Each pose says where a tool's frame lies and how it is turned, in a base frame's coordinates. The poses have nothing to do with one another.
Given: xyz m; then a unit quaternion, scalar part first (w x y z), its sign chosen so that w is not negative.
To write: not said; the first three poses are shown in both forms.
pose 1, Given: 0.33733 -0.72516 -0.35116 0.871 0.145 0.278 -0.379
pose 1, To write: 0.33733 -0.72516 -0.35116 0.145 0.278 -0.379 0.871
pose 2, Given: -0.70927 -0.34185 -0.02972 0.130 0.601 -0.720 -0.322
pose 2, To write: -0.70927 -0.34185 -0.02972 0.601 -0.720 -0.322 0.130
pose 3, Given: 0.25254 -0.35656 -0.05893 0.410 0.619 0.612 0.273
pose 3, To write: 0.25254 -0.35656 -0.05893 0.619 0.612 0.273 0.410
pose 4, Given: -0.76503 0.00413 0.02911 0.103 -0.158 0.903 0.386
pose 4, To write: -0.76503 0.00413 0.02911 -0.158 0.903 0.386 0.103
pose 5, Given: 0.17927 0.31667 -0.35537 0.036 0.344 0.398 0.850
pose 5, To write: 0.17927 0.31667 -0.35537 0.344 0.398 0.850 0.036
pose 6, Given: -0.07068 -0.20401 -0.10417 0.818 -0.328 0.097 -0.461
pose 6, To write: -0.07068 -0.20401 -0.10417 -0.328 0.097 -0.461 0.818
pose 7, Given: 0.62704 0.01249 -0.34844 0.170 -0.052 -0.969 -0.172
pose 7, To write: 0.62704 0.01249 -0.34844 -0.052 -0.969 -0.172 0.170
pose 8, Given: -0.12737 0.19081 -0.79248 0.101 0.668 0.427 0.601
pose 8, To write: -0.12737 0.19081 -0.79248 0.668 0.427 0.601 0.101
